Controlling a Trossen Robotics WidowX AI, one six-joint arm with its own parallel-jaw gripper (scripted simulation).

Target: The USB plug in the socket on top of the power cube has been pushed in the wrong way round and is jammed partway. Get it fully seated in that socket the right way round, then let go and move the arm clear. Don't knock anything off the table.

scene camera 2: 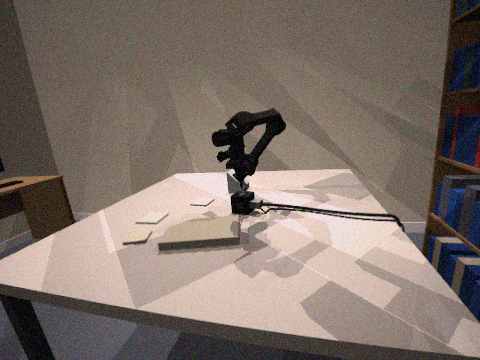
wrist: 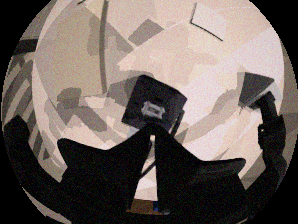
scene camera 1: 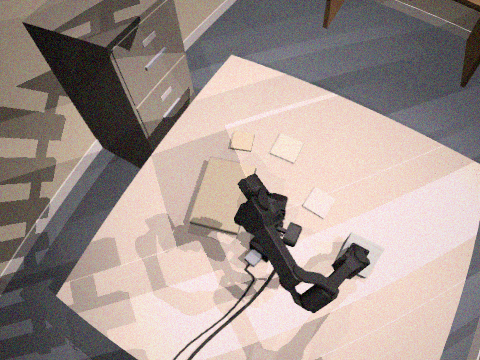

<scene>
My gripper (wrist: 153, 129) holds a USB plug. Also in view: a flat tan board (scene camera 1: 219, 197) and a dark power cube (scene camera 2: 240, 204).
The flat tan board is seen too in scene camera 2 (scene camera 2: 213, 231). The dark power cube shows as well in the wrist view (wrist: 162, 95).
</scene>
